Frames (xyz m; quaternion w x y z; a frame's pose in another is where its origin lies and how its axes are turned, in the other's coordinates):
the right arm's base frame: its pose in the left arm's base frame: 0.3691 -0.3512 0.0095 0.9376 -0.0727 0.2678 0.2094
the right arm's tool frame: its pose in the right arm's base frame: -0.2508 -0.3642 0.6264 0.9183 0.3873 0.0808 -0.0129
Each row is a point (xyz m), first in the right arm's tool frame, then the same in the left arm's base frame.
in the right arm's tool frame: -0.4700 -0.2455 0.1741
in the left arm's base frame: 0.4197 -1.0541 0.9517
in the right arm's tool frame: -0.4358 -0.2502 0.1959
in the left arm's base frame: 0.4582 -1.0555 0.9380
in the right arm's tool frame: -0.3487 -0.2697 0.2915
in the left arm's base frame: 0.5849 -1.0823 0.9202
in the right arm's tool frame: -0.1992 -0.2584 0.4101
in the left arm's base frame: 0.7734 -1.0715 0.8897
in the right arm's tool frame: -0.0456 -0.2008 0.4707
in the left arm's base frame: 0.9263 -0.9960 0.8510
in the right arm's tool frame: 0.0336 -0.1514 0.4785
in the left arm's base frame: 0.9897 -0.9306 0.8294
